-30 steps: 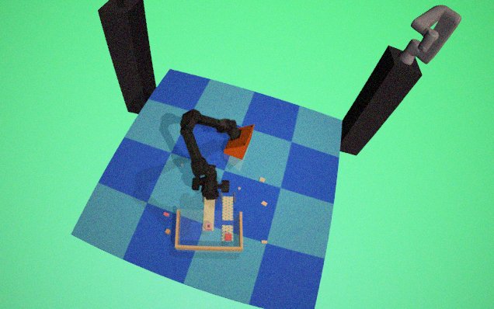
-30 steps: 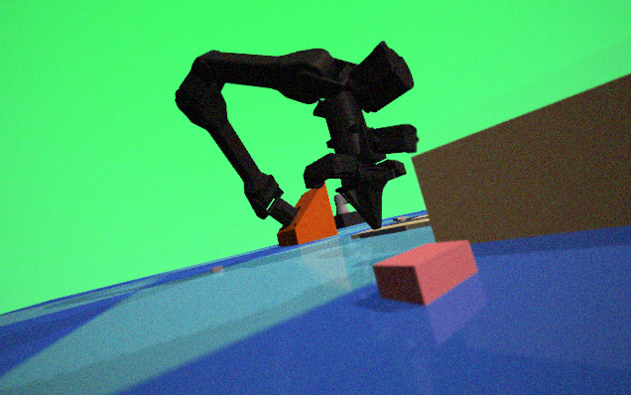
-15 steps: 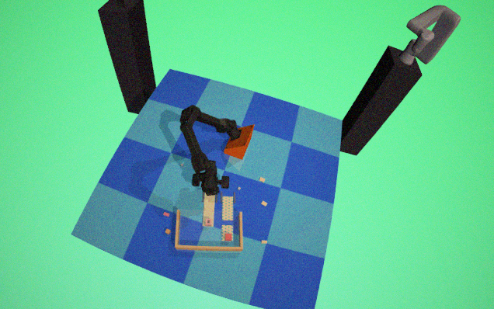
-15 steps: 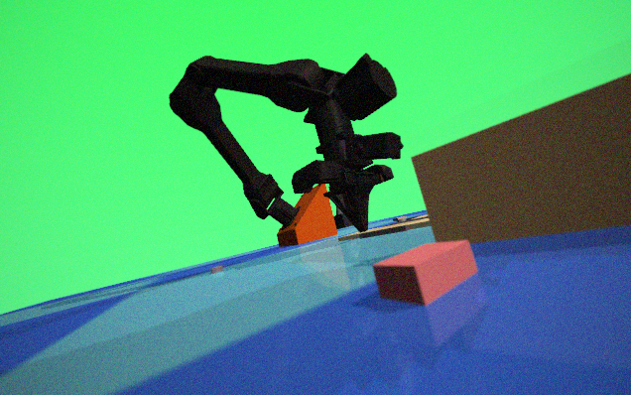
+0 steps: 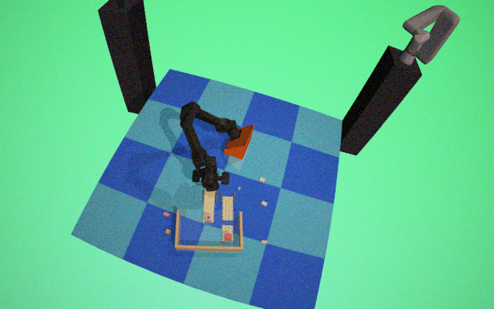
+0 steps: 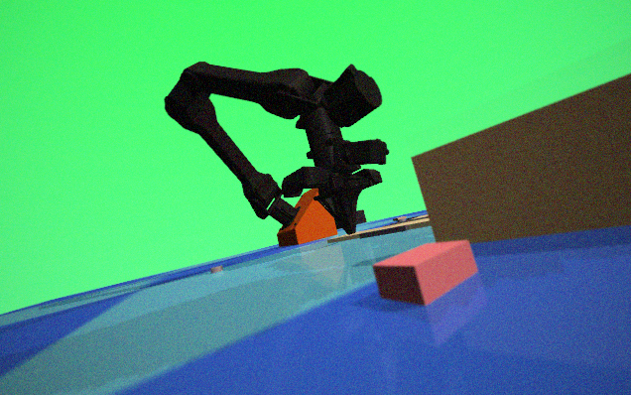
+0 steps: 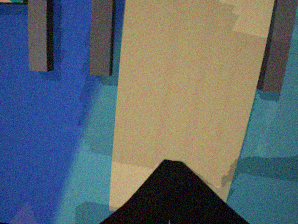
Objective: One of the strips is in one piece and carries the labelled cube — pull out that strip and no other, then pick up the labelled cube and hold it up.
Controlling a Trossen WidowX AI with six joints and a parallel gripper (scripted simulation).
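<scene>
My gripper tip is now 19 cm short of the pink cube labelled m, 4 cm to the right of it and 2 cm below it. The rest, counted from my gripper tip: pink block (22 cm ahead, 18 cm to the right).
</scene>
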